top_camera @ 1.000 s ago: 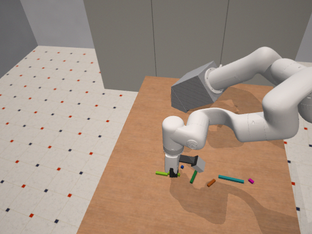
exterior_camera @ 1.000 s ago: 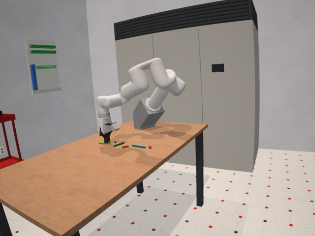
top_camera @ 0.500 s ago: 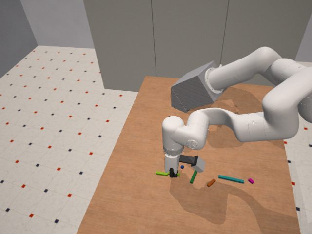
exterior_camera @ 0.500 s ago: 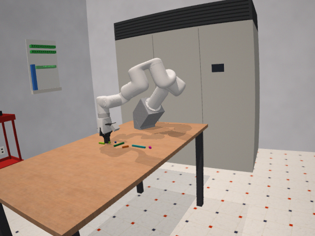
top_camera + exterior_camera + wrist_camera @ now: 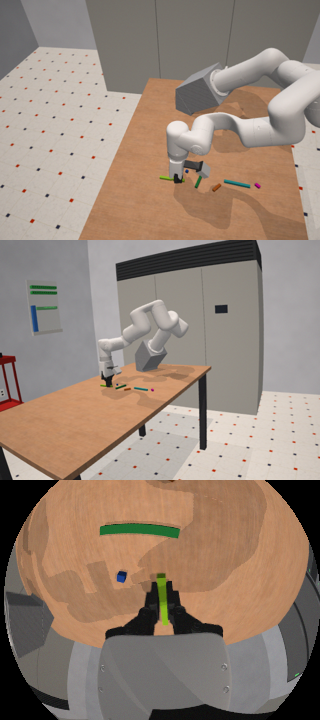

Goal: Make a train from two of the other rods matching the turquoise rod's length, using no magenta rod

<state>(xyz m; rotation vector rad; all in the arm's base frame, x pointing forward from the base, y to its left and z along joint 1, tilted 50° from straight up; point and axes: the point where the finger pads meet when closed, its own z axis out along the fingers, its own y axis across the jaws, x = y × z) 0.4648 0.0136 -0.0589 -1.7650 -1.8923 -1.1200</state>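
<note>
My hand is 5 cm past the small blue rod, 2 cm to the right of it and 2 cm above it. Round my hand: turquoise rod 22 cm to the left, 7 cm behind, 2 cm below; green rod 8 cm to the left, 3 cm behind, 2 cm below; orange rod 15 cm to the left, 2 cm below, 2 cm behind.
</note>
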